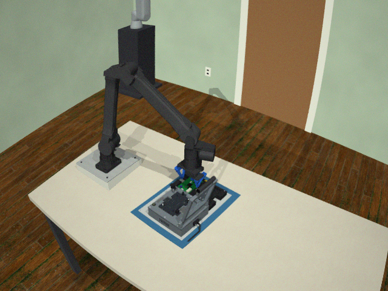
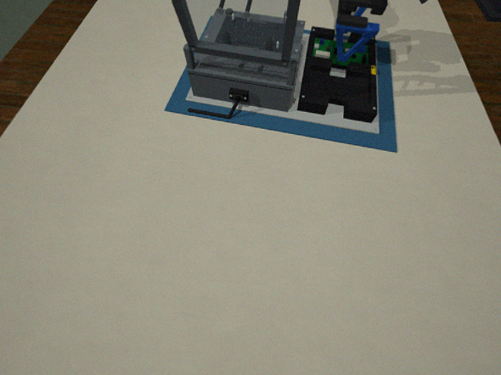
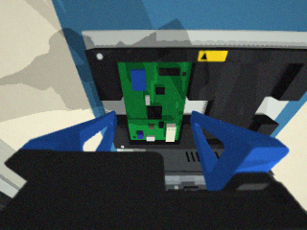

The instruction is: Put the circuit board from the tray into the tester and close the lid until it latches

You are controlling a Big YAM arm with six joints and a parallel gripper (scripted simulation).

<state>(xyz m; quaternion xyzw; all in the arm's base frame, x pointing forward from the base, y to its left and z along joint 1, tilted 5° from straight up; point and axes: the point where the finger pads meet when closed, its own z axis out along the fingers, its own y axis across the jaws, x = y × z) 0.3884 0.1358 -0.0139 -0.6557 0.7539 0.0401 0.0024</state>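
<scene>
The green circuit board is 20 mm below my hand. Also, from my hand: tester lid: 160 mm ahead, 190 mm to the right, 140 mm above.
</scene>
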